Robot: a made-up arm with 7 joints. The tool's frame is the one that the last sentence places.
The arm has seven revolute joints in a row. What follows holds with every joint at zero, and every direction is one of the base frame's.
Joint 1 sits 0.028 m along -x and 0.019 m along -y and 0.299 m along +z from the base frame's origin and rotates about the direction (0.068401, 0.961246, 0.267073), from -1.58 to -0.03 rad.
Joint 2 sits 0.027 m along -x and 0.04 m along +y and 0.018 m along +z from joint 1 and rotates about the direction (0.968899, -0.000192, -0.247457), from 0.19 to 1.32 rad.
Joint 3 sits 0.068 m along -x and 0.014 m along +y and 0.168 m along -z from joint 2 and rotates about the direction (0.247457, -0.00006, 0.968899), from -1.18 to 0.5 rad.
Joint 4 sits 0.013 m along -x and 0.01 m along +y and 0.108 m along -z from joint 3 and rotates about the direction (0.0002, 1, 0.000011), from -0.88 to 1.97 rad.
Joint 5 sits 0.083 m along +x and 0.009 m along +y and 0.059 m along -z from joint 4 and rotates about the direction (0.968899, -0.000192, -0.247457), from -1.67 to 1.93 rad.
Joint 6 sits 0.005 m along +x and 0.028 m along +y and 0.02 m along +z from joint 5 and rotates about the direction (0.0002, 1, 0.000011), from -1.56 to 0.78 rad.
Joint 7 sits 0.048 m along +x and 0.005 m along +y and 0.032 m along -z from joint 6 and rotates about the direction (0.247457, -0.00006, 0.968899), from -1.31 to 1.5 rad.
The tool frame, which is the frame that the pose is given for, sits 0.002 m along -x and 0.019 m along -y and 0.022 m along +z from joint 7; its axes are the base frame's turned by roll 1.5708, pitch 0 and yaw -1.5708 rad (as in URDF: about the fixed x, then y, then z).
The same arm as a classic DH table. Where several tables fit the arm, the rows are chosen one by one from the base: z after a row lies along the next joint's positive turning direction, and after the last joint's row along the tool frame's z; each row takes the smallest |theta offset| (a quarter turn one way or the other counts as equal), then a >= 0, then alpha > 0; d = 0 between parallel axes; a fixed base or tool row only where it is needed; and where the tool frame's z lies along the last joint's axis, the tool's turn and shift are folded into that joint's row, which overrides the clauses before.
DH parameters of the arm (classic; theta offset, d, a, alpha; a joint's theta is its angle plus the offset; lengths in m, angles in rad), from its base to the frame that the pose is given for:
base (fixed): -0.0710 0.3048 -0.0266 -1.3004
joint 1: -1.3111 0.0197 -0.0007 -1.5708
joint 2: 1.2915 -0.0549 -0.0140 1.5708
joint 3: 1.5708 -0.2875 0.0141 -1.5708
joint 4: 1.5708 0.0190 0.0366 1.5708
joint 5: 0.0000 0.0949 -0.0206 -1.5708
joint 6: -1.5708 0.0330 0.0544 1.5708
joint 7: -1.5706 0.0036 0.0190 1.8209
tool (fixed): 0.0001 0.0076 0.0000 0.0000
Joint limits (rad, base to tool): -1.5800..-0.0300 0.1900..1.3200 -1.1800..0.5000 -0.8800..1.9700 -1.6700..1.9300 -1.5600..0.7800 -1.3100..1.5000

